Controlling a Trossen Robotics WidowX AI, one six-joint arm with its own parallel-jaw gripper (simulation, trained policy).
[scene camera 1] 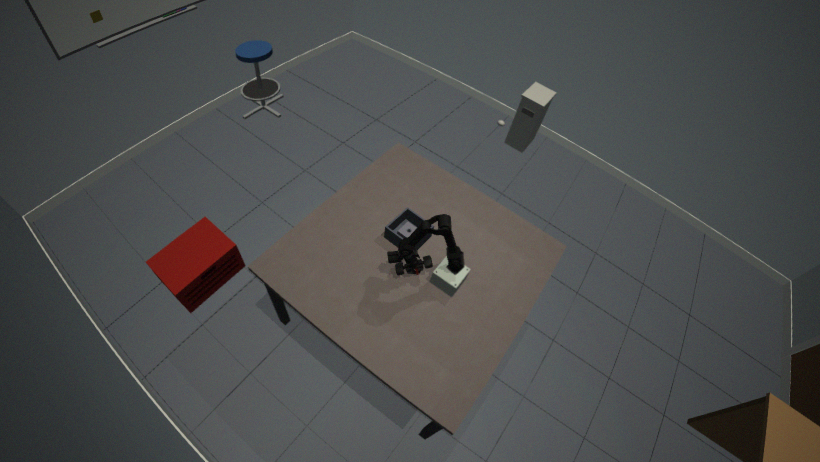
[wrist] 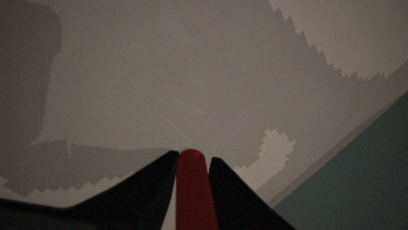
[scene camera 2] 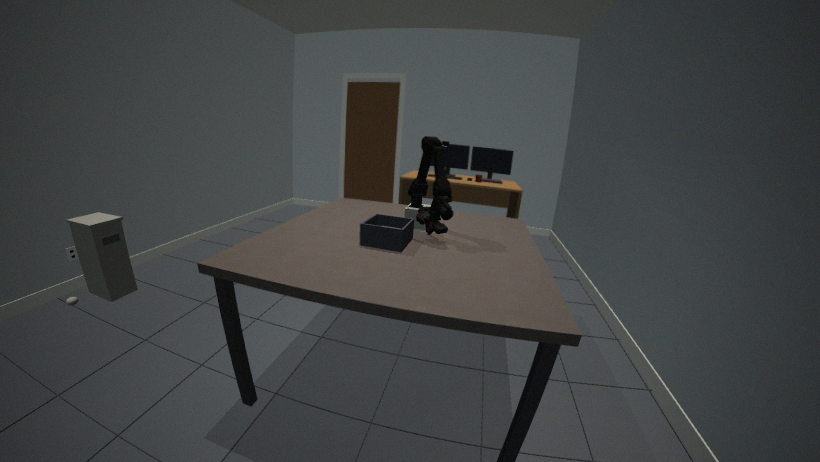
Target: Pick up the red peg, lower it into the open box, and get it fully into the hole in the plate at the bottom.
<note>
In view: the gripper [wrist: 194, 163] and a dark box [scene camera 2: 373, 233].
The dark box is seen too in scene camera 1 [scene camera 1: 407, 215]. The wrist view does not show the dark box: it is out of frame.
</note>
